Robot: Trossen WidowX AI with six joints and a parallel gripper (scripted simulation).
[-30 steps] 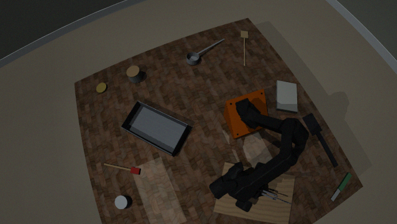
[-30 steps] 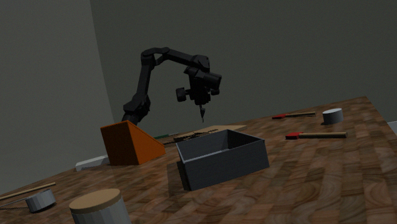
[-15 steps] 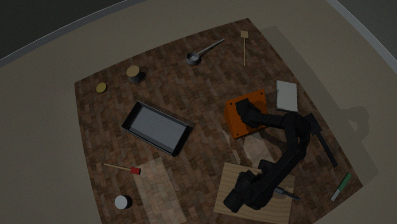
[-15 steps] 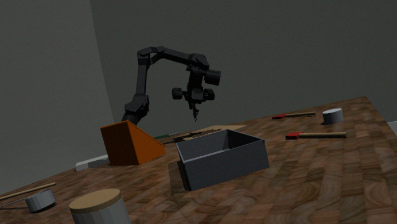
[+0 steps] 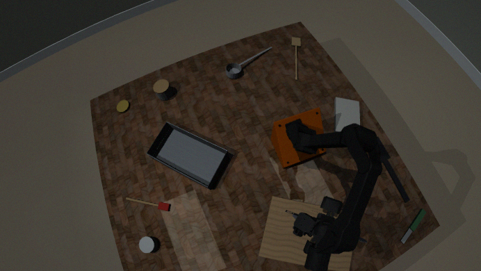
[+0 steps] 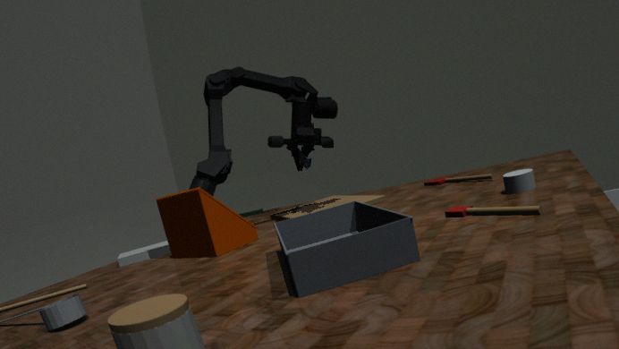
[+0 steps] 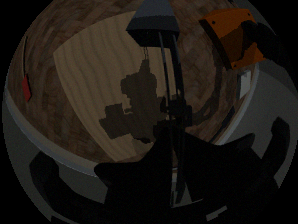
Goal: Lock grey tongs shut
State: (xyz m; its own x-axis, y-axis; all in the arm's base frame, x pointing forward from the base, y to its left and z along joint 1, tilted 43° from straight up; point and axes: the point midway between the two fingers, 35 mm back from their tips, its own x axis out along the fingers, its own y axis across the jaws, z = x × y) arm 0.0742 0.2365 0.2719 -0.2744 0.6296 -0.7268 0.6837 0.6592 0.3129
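My gripper tip is now 13 cm above the wooden board, 3 cm to the right of it and 3 cm short of it. From my gripper tip the other things lie so: white block 37 cm behind, 36 cm to the right, 12 cm below; then green-handled knife 39 cm behind, 21 cm to the left, 13 cm below; then black spatula 43 cm behind, 13 cm below, 7 cm to the right.
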